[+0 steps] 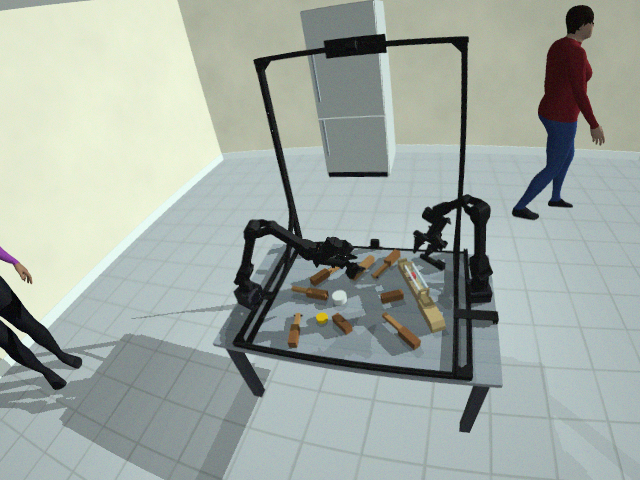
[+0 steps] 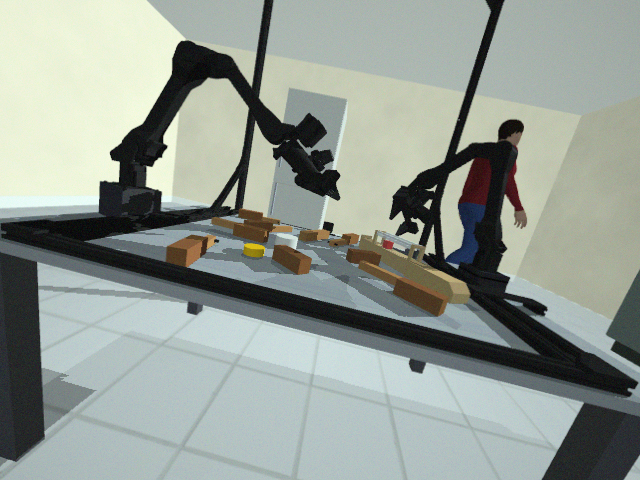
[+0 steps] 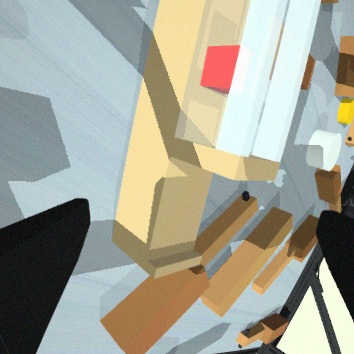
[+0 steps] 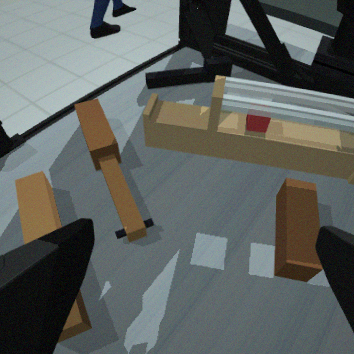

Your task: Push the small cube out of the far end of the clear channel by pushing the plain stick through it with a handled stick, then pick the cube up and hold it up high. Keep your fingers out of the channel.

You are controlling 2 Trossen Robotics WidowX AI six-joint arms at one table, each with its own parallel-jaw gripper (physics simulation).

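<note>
A small red cube (image 1: 413,275) (image 2: 387,244) (image 3: 220,66) (image 4: 258,122) sits inside the clear-walled channel on a long pale wooden base (image 1: 434,318) (image 2: 436,277) (image 3: 134,185) (image 4: 190,135). I cannot make out the plain stick for certain. A handled stick with a dark crosspiece (image 1: 392,257) (image 3: 155,310) (image 4: 97,127) lies beside the channel's far end. Another handled stick (image 1: 408,338) (image 2: 421,295) lies near the base's near end. My left gripper (image 1: 419,245) (image 2: 402,219) (image 3: 205,216) is open and empty above the far end. My right gripper (image 1: 357,264) (image 2: 336,191) (image 4: 207,234) is open and empty, above the table's back middle.
A brown block (image 1: 391,296) (image 2: 363,255) (image 4: 297,230) lies left of the channel. A white cylinder (image 1: 339,297) (image 2: 285,241) (image 3: 324,149), a yellow disc (image 1: 322,318) (image 2: 253,251) (image 3: 345,112) and several more wooden tools lie further left. A black frame (image 1: 336,360) borders the table.
</note>
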